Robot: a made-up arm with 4 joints.
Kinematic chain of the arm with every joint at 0, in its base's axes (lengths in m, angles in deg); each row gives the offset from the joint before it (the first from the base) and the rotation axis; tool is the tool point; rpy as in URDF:
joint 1: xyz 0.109 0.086 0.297 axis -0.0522 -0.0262 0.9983
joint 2: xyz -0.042 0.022 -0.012 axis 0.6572 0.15 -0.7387
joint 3: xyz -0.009 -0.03 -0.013 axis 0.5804 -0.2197 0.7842
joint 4: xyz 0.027 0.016 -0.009 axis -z
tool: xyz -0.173 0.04 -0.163 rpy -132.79 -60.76 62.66
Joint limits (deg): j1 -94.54..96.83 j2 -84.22..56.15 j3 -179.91..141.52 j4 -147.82..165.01
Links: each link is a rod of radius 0.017 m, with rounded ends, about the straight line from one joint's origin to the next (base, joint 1, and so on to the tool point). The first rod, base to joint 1, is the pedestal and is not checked.
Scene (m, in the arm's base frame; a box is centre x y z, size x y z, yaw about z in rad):
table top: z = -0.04
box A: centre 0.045 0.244 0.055 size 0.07 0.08 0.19 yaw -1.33
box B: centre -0.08 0.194 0 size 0.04 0.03 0.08 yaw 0.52
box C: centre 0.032 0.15 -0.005 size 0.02 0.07 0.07 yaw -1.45
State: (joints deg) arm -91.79 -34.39 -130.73 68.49
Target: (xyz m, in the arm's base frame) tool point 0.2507 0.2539 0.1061
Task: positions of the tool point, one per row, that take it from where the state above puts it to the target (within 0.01 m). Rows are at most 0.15 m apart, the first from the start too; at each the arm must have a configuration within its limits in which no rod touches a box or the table.
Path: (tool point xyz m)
1: -0.1578 0.0976 0.2507
2: -0.1543 0.0900 0.3587
3: -0.1160 0.1113 0.4495
4: -0.0609 0.1589 0.5033
5: -0.1100 0.1856 0.4407
6: -0.1293 0.2345 0.3598
7: -0.1045 0.2930 0.2742
8: -0.0328 0.3432 0.2004
9: 0.0749 0.3664 0.1533
10: 0.1960 0.3498 0.1415
11: 0.3024 0.2910 0.1646
12: 0.2794 0.2773 0.1313
13: 0.2624 0.2626 0.1127
14: 0.2507 0.2539 0.1061

